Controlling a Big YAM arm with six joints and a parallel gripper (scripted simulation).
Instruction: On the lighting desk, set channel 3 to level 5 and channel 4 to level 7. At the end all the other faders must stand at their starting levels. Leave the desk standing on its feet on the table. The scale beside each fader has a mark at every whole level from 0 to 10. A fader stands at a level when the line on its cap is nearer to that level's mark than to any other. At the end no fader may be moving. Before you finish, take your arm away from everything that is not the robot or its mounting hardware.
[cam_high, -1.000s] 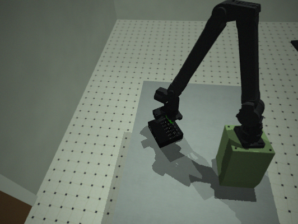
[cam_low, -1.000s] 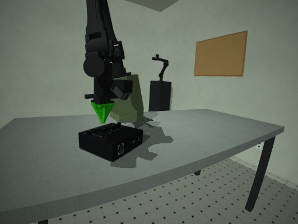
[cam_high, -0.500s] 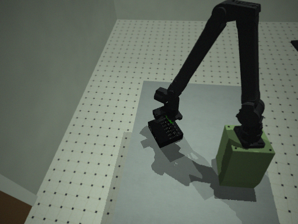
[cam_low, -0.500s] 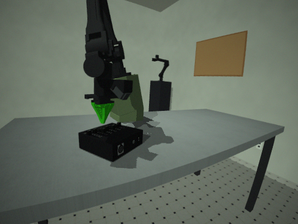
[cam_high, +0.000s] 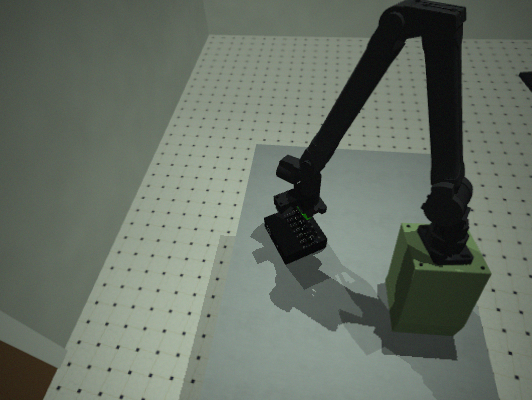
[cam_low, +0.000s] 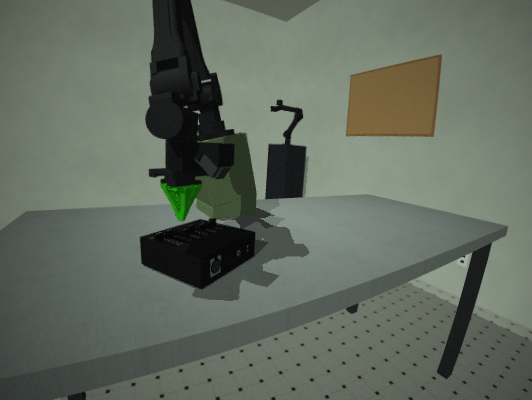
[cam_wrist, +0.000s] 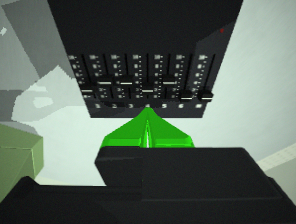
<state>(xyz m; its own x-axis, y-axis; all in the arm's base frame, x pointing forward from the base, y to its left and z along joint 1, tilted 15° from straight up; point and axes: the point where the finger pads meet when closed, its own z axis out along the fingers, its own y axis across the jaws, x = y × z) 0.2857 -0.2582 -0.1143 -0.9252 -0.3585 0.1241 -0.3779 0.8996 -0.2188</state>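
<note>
The channel 4 fader cap is 20 mm below my hand, 20 mm ahead of it and 10 mm to the left of it. Round my hand: channel 3 fader cap (30 mm to the left, 20 mm below, 20 mm ahead).
</note>
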